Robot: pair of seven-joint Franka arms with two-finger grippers.
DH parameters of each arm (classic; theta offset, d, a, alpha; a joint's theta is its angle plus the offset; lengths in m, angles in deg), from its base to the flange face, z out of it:
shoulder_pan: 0 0.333 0 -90
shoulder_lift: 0 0 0 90
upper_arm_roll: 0 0.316 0.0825 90
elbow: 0 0 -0.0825 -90
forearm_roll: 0 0.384 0 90
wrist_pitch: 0 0 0.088 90
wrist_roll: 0 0.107 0 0
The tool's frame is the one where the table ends.
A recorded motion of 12 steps. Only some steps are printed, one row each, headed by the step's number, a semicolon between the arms.
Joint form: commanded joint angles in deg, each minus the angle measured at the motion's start. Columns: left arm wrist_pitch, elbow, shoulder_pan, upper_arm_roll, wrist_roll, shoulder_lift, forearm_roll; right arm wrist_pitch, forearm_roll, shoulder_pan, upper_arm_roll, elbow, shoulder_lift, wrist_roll.
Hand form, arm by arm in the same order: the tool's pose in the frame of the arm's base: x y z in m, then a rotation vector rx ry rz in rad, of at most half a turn. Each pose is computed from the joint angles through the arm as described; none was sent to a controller.
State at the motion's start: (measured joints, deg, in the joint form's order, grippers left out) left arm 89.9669 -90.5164 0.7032 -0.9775 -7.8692 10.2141 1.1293; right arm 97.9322 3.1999 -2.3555 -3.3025 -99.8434 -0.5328 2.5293
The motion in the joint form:
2: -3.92 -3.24 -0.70 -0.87 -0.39 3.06 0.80; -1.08 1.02 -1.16 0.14 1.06 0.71 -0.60
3: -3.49 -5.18 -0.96 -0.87 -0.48 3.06 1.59; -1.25 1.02 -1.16 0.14 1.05 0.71 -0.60
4: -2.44 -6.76 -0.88 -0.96 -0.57 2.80 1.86; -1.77 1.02 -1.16 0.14 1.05 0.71 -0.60
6: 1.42 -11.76 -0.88 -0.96 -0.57 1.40 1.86; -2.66 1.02 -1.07 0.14 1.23 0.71 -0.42
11: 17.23 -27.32 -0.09 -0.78 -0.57 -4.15 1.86; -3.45 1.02 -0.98 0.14 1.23 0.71 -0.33
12: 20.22 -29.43 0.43 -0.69 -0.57 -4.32 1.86; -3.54 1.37 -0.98 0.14 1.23 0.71 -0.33
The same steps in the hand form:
2: 0.5879 -0.0137 0.4567 -3.0287 -0.1630 0.5558; 0.5567 -0.0580 0.5605 -3.0571 0.2457 0.0518
3: 0.5831 -0.0148 0.4424 -3.0054 -0.1532 0.5901; 0.5564 -0.0580 0.5602 -3.0568 0.2455 0.0566
4: 0.5800 -0.0144 0.4340 -2.9992 -0.1523 0.5955; 0.5554 -0.0578 0.5594 -3.0562 0.2449 0.0705
6: 0.5692 -0.0146 0.4135 -3.0010 -0.1473 0.5887; 0.5540 -0.0567 0.5597 -3.0551 0.2462 0.0897
11: 0.5337 -0.0065 0.3651 -3.0380 -0.1585 0.4392; 0.5526 -0.0555 0.5586 -3.0540 0.2453 0.1110
12: 0.5300 -0.0011 0.3542 -3.0447 -0.1722 0.4126; 0.5525 -0.0549 0.5585 -3.0477 0.2458 0.1128

